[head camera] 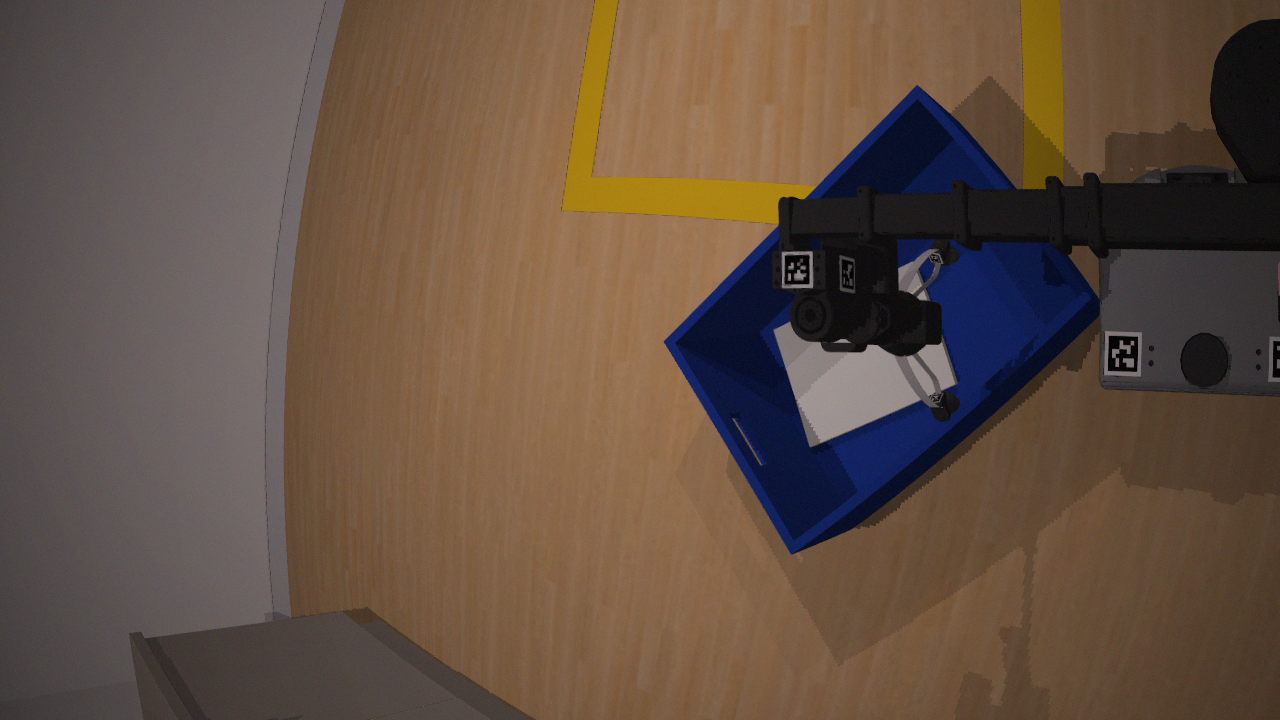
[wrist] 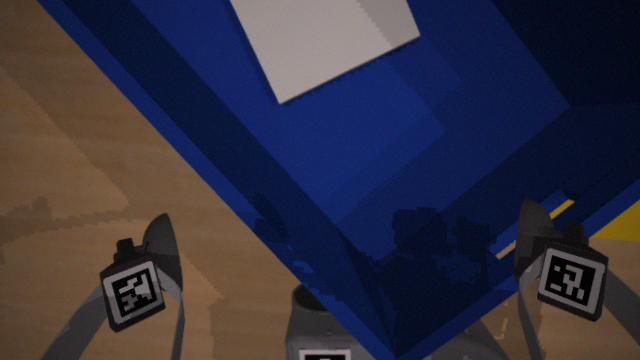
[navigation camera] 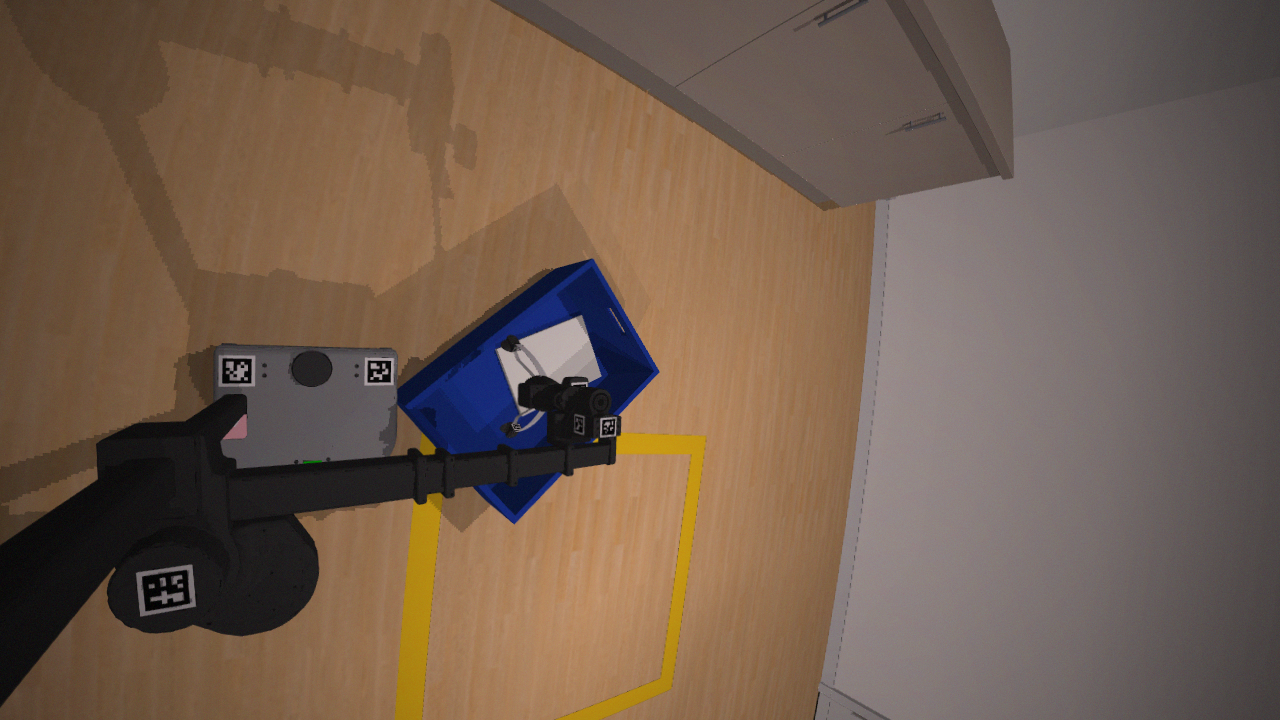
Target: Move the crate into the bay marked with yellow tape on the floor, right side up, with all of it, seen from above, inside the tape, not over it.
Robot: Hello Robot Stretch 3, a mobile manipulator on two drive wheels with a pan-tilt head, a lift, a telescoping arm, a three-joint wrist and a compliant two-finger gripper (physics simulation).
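Seen in the pictures: gripper, between the fingertips: point(head camera: 950, 329) point(navigation camera: 506, 385); robot's base, origin of its link: point(head camera: 1200, 358) point(navigation camera: 311, 366).
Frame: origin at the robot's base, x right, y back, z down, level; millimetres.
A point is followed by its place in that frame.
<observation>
The blue open-topped crate point(head camera: 1002, 300) @(y 80, x 367, z -19 mm) point(navigation camera: 456, 398) @(y 82, x 343, z -19 mm) point(wrist: 360, 165) stands upright on the floor, turned at an angle to the bay. One corner lies inside the bay, the crate crosses the yellow tape point(head camera: 662, 195) @(y 282, x 1077, z -1 mm) point(navigation camera: 685, 555) @(y 767, x 1264, z -1 mm) point(wrist: 622, 225), and most of it is outside. A flat white piece point(head camera: 845, 407) @(y -100, x 656, z -34 mm) point(navigation camera: 563, 344) @(y -76, x 659, z -35 mm) point(wrist: 330, 50) lies in it. My gripper point(head camera: 944, 331) @(y 22, x 362, z -327 mm) point(navigation camera: 511, 385) @(y 22, x 362, z -327 mm) point(wrist: 342, 235) @(y 22, x 362, z -327 mm) is open and empty, pointing down over the crate. Its fingers are wide apart; in the wrist view one shows against the floor, the other against a slotted crate wall. Their exact height is unclear.
My grey base point(head camera: 1172, 295) @(y 83, x 51, z -160 mm) point(navigation camera: 358, 411) @(y 88, x 89, z -160 mm) point(wrist: 325, 332) is close to one crate corner. My arm point(head camera: 1011, 214) @(y 103, x 188, z -670 mm) point(navigation camera: 483, 465) @(y 96, x 194, z -671 mm) reaches across the crate. A cabinet point(head camera: 295, 671) @(y -877, x 1860, z -495 mm) point(navigation camera: 805, 98) @(y -939, x 1297, z -461 mm) stands by the wall point(head camera: 134, 313) @(y 68, x 2823, z -683 mm) point(navigation camera: 1074, 402) @(y 105, x 2819, z -1084 mm), beyond the crate from the base.
</observation>
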